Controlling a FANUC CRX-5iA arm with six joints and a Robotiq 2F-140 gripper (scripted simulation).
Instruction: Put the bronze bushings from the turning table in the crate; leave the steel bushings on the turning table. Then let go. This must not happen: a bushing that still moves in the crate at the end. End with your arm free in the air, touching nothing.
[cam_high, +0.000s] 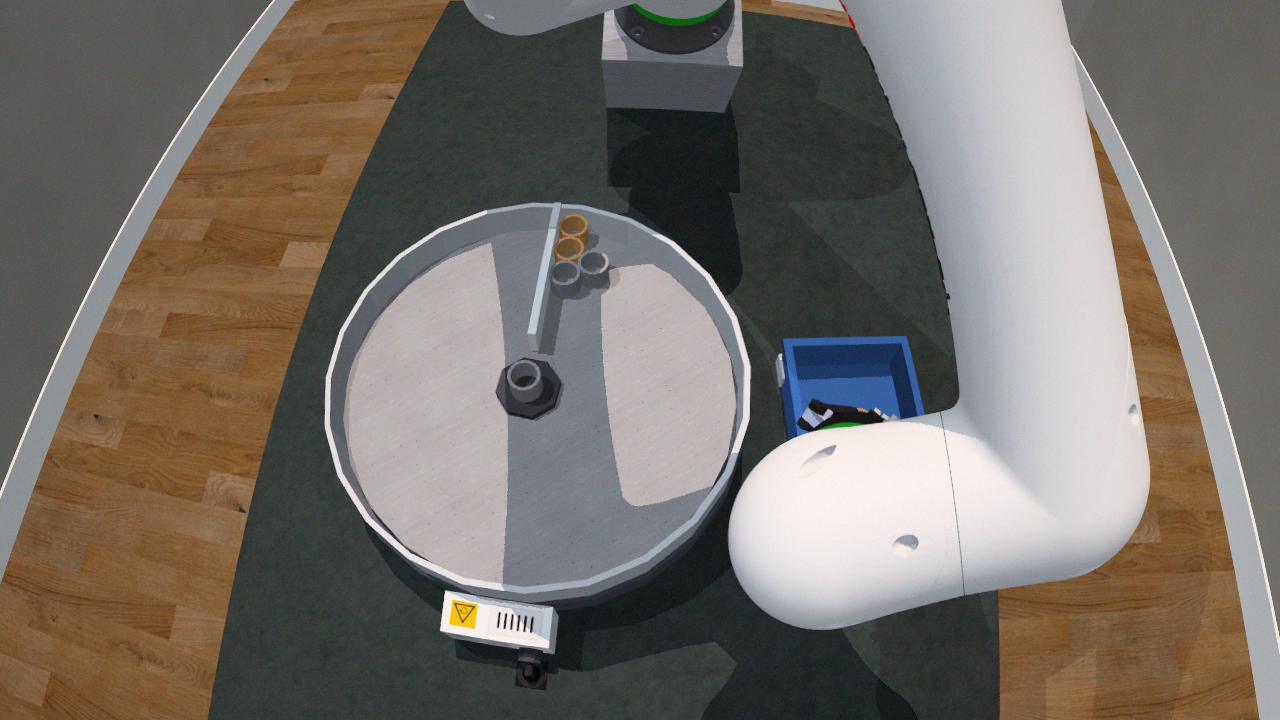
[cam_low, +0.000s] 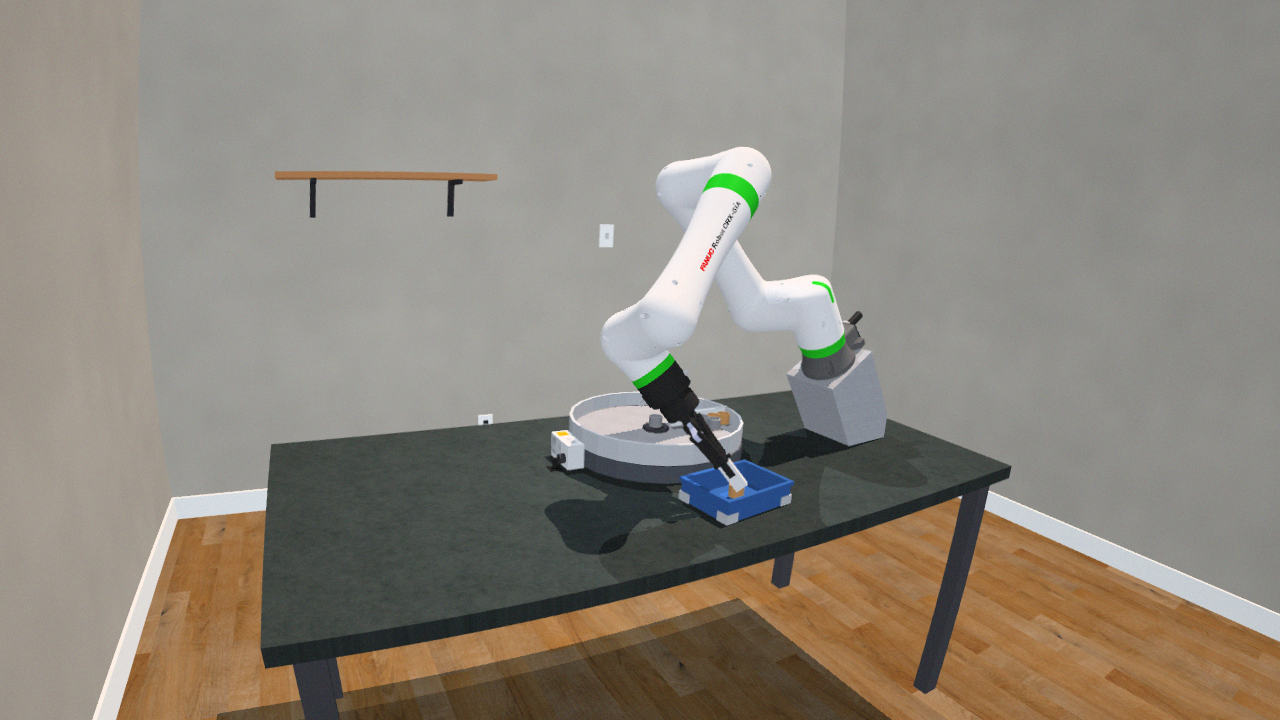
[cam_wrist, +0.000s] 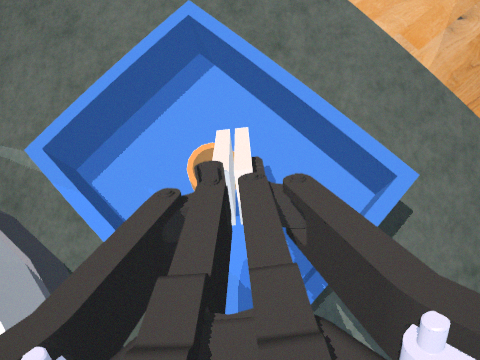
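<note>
My hand is 20 mm past the blue crate and 40 mm above it. From my hand the other things lie so: turning table 70 mm behind, 340 mm to the right, 10 mm below.
</note>
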